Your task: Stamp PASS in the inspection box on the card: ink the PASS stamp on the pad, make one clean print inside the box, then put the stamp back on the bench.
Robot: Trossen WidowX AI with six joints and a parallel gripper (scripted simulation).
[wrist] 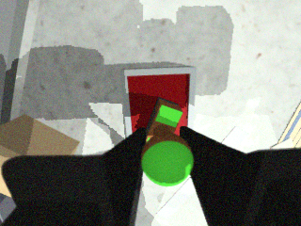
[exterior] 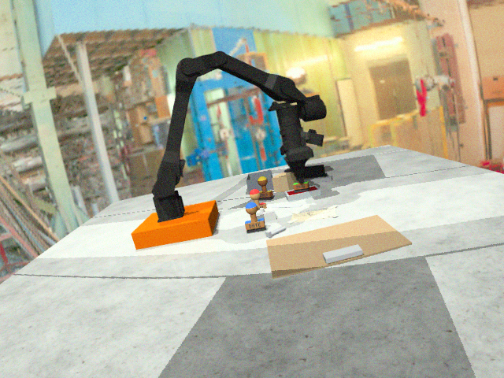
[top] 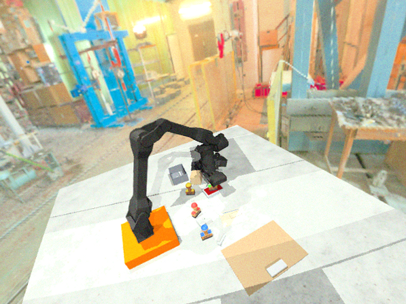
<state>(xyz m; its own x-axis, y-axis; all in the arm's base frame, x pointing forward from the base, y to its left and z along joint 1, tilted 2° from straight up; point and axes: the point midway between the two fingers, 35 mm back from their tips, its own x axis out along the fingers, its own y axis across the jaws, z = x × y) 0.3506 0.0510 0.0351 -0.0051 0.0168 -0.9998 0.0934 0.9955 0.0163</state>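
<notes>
Now: the green-knobbed stamp right at my gripper tip. Round my gripper tip: tan box (120 mm to the left, 20 mm below, 20 mm behind); ink pad (30 mm below); yellow-knobbed stamp (90 mm behind, 60 mm to the left, 20 mm below).
</notes>
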